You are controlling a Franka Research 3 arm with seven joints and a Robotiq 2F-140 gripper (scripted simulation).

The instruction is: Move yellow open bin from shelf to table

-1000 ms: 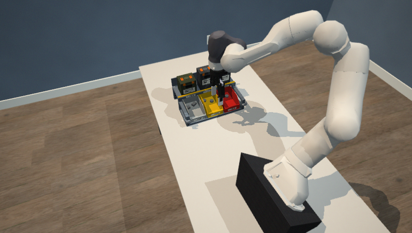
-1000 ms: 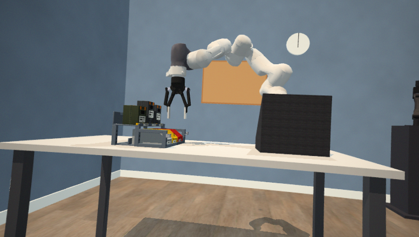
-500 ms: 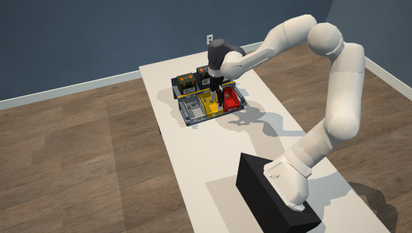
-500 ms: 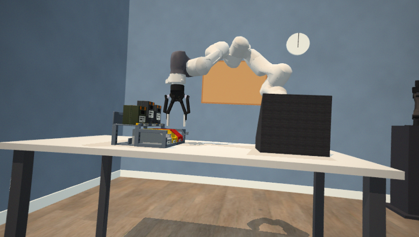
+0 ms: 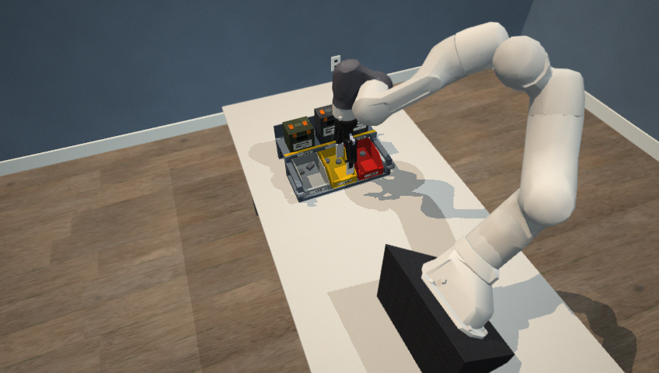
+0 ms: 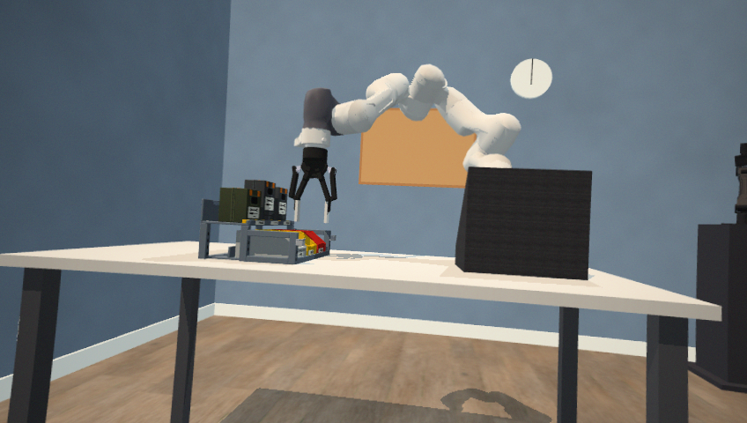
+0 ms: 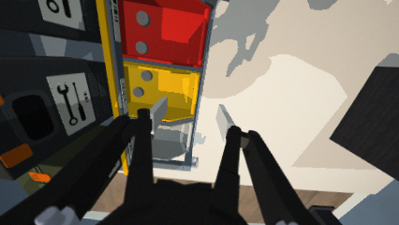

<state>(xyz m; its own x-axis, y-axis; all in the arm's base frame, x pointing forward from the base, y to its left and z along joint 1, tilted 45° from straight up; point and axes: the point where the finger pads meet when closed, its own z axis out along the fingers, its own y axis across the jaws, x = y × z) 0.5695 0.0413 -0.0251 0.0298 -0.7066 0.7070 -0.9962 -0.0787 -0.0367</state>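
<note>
Right now the yellow open bin is 90 mm below my hand and 80 mm ahead of it. Also, from my hand: grey bin (110 mm to the left, 90 mm below, 80 mm ahead); then red bin (110 mm to the right, 90 mm below, 80 mm ahead).
</note>
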